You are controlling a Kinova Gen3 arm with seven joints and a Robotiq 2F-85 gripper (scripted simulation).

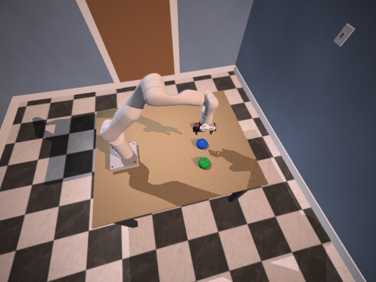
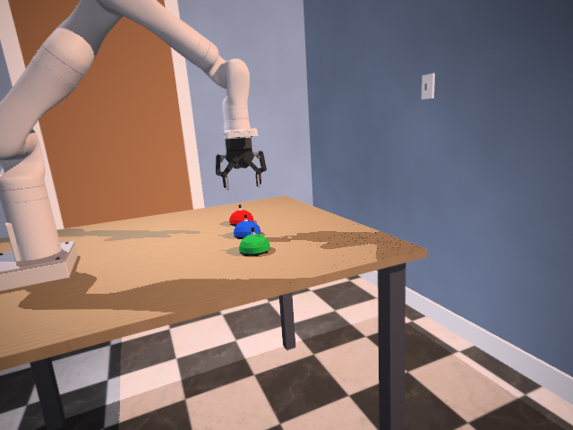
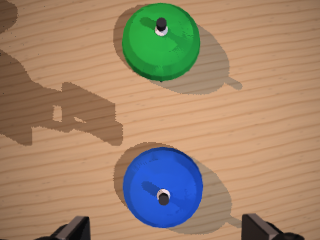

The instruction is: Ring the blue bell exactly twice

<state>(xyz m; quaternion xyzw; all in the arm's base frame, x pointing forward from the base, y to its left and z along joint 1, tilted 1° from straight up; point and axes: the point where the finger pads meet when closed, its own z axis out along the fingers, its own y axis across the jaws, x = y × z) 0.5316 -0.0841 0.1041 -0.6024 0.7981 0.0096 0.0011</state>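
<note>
Right now my hand is 110 mm above the blue bell. Round my hand: green bell (150 mm to the right, 110 mm below, 40 mm behind); red bell (150 mm to the left, 110 mm below, 40 mm ahead).
</note>
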